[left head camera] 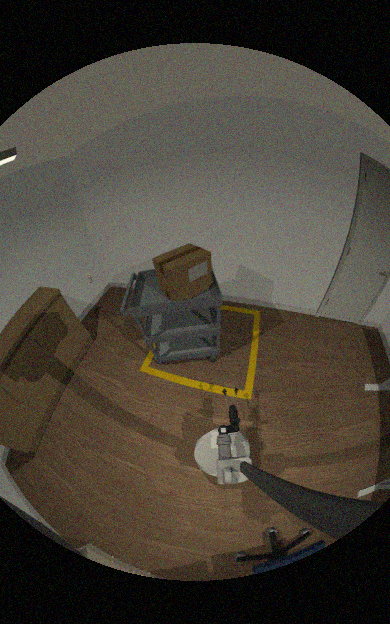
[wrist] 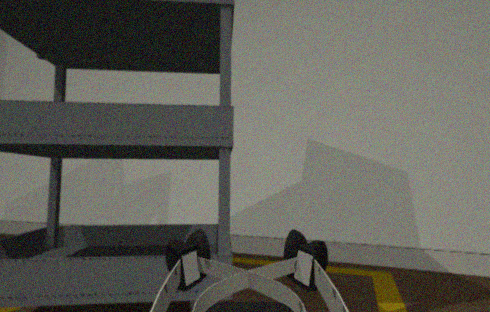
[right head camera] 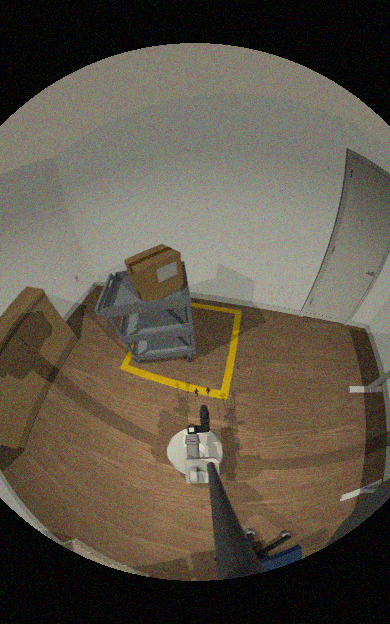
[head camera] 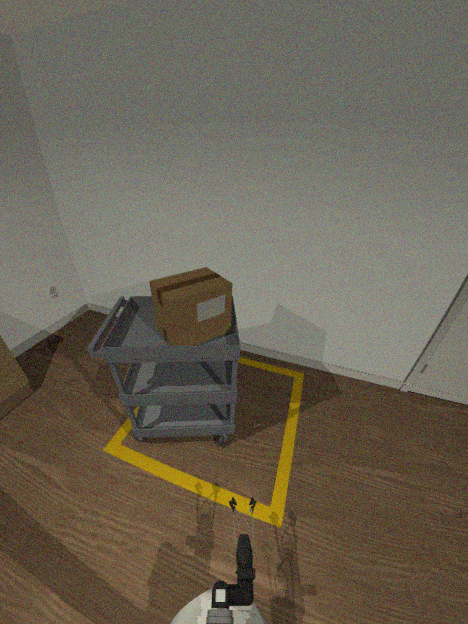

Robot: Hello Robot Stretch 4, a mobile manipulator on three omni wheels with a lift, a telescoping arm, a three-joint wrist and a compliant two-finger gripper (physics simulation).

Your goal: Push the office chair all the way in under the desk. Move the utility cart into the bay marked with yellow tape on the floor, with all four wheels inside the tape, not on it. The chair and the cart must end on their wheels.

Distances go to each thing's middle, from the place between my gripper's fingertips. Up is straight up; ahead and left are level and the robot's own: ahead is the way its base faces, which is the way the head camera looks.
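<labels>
Cardboard box (head camera: 193, 307): far ahead of my hand, far to the left of it, far above it.
</labels>
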